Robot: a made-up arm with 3 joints. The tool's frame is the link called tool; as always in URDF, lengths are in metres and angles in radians. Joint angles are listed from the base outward.
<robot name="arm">
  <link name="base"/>
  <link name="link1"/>
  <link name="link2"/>
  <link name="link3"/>
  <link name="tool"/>
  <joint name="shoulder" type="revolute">
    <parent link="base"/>
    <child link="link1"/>
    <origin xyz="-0.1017 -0.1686 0.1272" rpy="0 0 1.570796"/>
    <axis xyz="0 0 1"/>
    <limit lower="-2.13" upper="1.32"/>
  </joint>
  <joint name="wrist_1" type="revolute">
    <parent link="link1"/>
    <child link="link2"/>
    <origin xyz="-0.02 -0.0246 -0.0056" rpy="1.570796 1.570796 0"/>
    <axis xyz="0 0 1"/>
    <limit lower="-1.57" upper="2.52"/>
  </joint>
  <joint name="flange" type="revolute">
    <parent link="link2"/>
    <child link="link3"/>
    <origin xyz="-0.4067 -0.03 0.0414" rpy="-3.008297 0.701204 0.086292"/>
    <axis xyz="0 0 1"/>
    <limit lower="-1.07" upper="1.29"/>
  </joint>
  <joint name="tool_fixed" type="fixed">
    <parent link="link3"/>
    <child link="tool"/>
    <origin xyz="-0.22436 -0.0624 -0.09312" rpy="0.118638 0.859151 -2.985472"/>
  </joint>
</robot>
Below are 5 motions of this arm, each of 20 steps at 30 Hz.
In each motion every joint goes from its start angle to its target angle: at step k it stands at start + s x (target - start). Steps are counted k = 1, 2, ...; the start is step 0. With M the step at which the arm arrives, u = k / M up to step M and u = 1 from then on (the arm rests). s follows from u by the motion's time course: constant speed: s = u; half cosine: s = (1 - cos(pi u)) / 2; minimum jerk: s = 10 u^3 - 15 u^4 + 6 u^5.
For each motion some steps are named. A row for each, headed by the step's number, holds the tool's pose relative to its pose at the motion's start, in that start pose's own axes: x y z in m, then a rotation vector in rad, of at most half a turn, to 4 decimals.
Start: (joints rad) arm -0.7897 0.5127 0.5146
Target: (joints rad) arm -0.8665 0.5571 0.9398
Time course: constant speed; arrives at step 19
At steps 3, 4, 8, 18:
3: -0.0052 0.0097 -0.0036 -0.0451 0.0017 0.0313
4: -0.0070 0.0129 -0.0049 -0.0601 0.0024 0.0416
8: -0.0147 0.0255 -0.0109 -0.1204 0.0053 0.0830
18: -0.0368 0.0555 -0.0305 -0.2720 0.0150 0.1856

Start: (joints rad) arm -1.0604 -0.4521 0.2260
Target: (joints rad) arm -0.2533 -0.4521 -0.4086
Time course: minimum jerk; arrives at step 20
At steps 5, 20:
5: -0.0175 0.0064 0.0159 0.0434 -0.0518 0.0264
20: -0.1807 0.0137 0.0892 0.4844 -0.3456 0.3491

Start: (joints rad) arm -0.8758 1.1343 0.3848
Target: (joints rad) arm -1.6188 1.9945 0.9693
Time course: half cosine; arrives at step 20
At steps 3, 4, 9, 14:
3: -0.0251 -0.0174 0.0037 0.0131 -0.0390 -0.0064
4: -0.0445 -0.0298 0.0056 0.0222 -0.0693 -0.0108
9: -0.2100 -0.1057 -0.0071 0.0694 -0.3336 -0.0384
14: -0.3946 -0.1425 -0.0830 0.0628 -0.6761 -0.0599

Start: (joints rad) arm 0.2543 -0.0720 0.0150
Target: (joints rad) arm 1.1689 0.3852 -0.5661
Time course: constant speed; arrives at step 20
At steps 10, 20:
10: 0.0377 -0.0425 -0.0087 0.4405 0.0613 0.2661
20: 0.1365 -0.0064 -0.0813 0.7988 0.3603 0.4978

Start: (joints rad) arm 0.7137 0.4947 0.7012
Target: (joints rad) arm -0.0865 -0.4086 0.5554
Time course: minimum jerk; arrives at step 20
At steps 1, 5, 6, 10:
1: 0.0000 0.0002 0.0001 -0.0009 0.0005 -0.0010
5: 0.0054 0.0202 0.0079 -0.0751 0.0465 -0.0863
6: 0.0106 0.0311 0.0106 -0.1169 0.0756 -0.1359
10: 0.0636 0.0740 0.0014 -0.3338 0.2713 -0.4126

